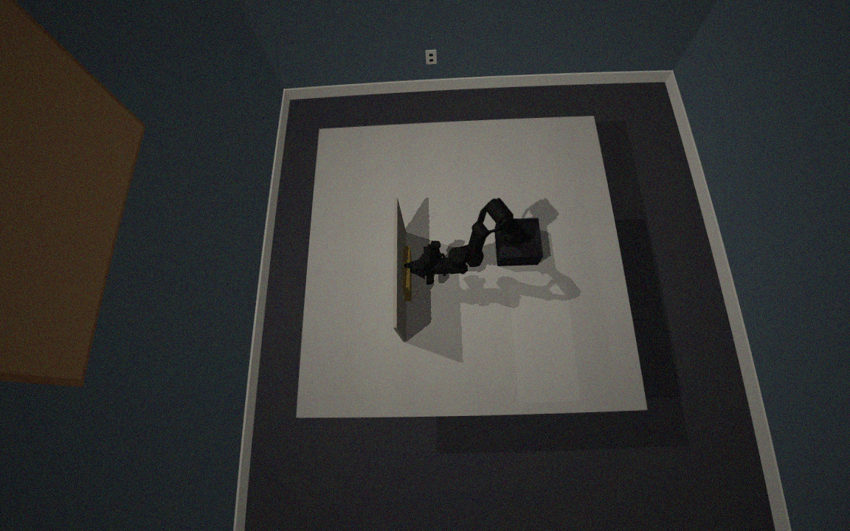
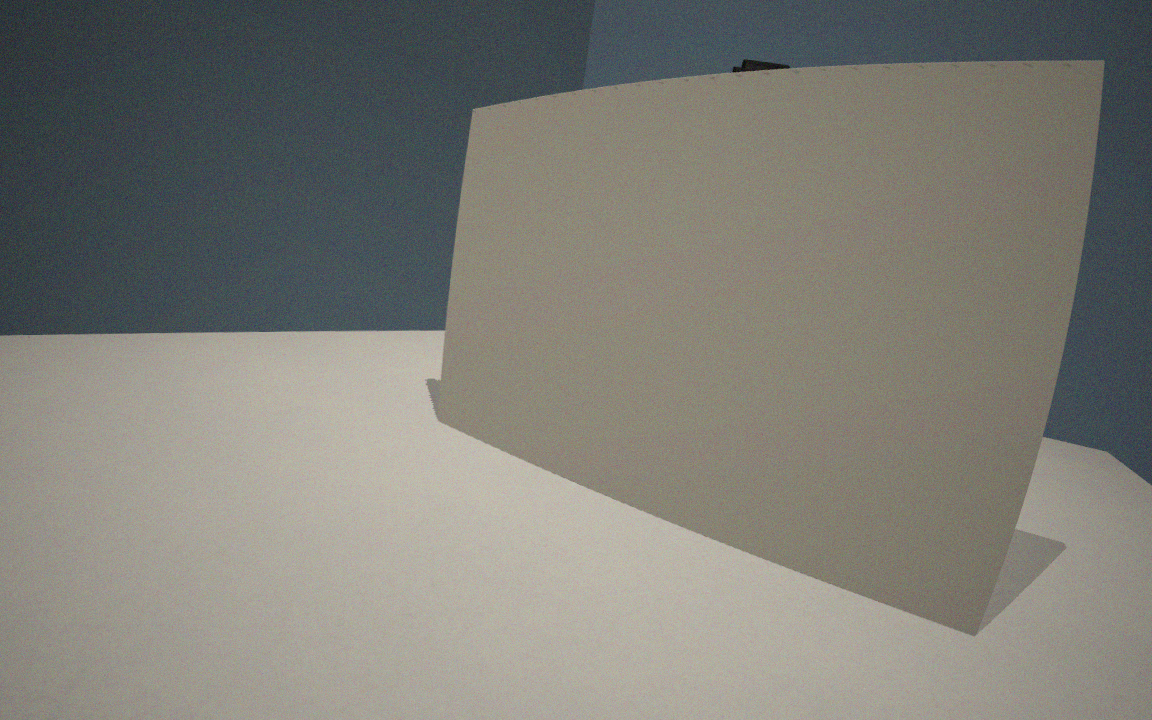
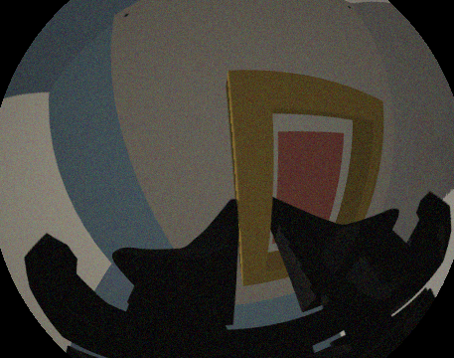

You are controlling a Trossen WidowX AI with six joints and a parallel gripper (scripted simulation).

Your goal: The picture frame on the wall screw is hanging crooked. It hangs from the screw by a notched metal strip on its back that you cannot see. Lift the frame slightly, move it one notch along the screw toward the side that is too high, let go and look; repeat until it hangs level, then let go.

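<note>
Right now the picture frame is 5 cm below my gripper tip and 1 cm to the left of it. From my gripper tip the other things lie so: grey wall panel 6 cm below, 1 cm ahead.
</note>
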